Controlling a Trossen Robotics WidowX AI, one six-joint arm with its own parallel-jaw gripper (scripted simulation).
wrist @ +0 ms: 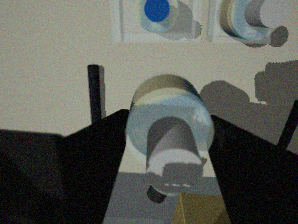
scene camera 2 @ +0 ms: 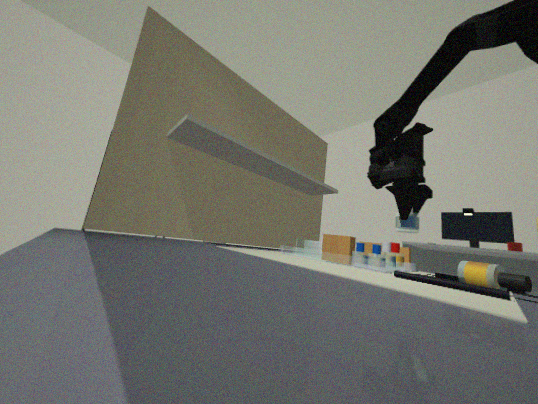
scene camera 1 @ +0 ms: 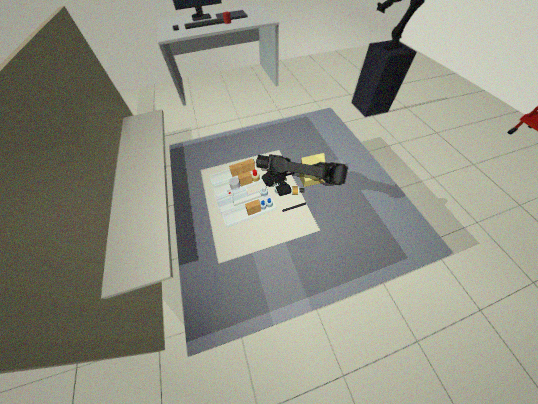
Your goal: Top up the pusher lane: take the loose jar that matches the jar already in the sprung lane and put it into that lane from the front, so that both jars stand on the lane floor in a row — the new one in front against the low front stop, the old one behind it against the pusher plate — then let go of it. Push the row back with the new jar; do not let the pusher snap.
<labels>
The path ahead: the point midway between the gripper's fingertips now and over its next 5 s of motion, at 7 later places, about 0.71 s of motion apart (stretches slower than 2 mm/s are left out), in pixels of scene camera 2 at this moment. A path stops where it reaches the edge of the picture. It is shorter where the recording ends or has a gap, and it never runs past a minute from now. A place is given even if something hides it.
My gripper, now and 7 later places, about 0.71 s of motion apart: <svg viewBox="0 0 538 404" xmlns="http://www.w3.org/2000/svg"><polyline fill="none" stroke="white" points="407,221 406,240 408,252 405,253 402,253 398,253 394,252 390,251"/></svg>
</labels>
